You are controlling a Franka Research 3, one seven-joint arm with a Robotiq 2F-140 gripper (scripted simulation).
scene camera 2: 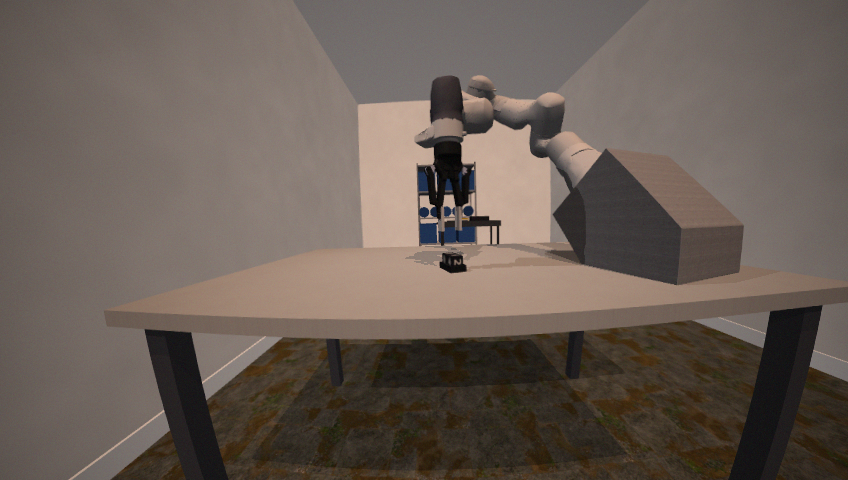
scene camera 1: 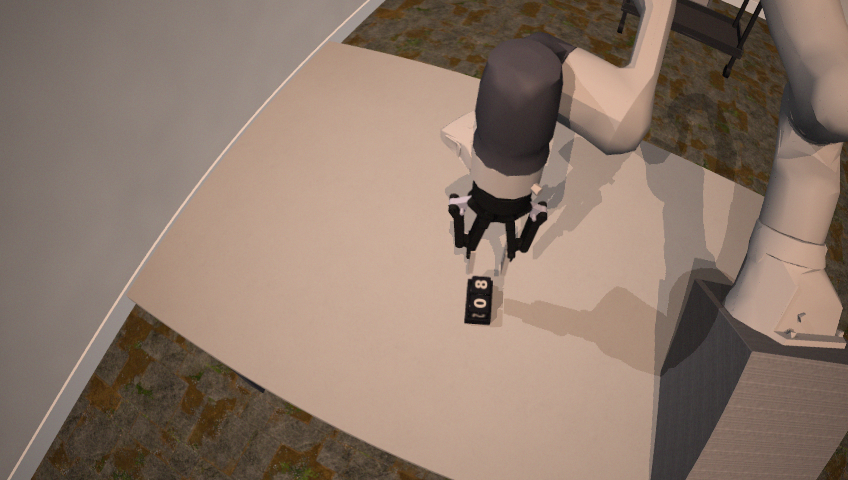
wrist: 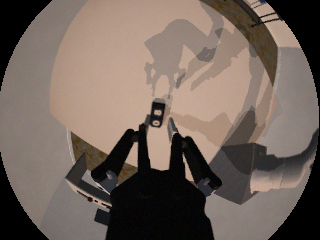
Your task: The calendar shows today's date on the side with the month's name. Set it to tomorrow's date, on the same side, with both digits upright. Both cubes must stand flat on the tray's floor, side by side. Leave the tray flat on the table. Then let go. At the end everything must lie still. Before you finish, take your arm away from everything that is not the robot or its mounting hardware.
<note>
In view: the gripper (scene camera 1: 487, 267).
The gripper also shows in scene camera 2 (scene camera 2: 450, 230) and in the wrist view (wrist: 159, 121).
</note>
